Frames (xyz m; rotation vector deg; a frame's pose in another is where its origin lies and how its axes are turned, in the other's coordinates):
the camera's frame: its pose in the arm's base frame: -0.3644 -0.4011 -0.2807 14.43 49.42 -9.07
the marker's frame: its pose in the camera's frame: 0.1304 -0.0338 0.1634 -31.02 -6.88 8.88
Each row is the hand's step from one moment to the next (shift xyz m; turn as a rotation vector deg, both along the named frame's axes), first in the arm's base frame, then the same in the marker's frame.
Working: the arm's base frame: its pose in the marker's frame: -0.0141 0.3930 0.4351 11.26 -42.01 -11.68

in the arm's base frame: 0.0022 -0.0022 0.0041 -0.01 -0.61 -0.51
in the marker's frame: -0.0014 -0.0031 0.0038 0.27 -0.53 -0.53
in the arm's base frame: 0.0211 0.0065 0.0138 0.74 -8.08 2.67
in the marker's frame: 0.0067 -0.0005 0.0252 -2.21 -8.24 0.41
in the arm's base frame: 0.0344 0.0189 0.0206 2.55 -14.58 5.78
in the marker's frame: 0.0131 0.0073 0.0417 -3.75 -15.28 2.22
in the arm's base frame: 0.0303 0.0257 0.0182 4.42 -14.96 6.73
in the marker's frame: 0.0126 0.0152 0.0390 -3.09 -16.22 4.01
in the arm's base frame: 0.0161 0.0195 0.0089 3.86 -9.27 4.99
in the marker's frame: 0.0079 0.0138 0.0216 -1.66 -10.42 3.80
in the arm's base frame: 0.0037 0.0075 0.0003 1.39 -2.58 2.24
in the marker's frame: 0.0033 0.0063 0.0044 -0.81 -3.07 1.88
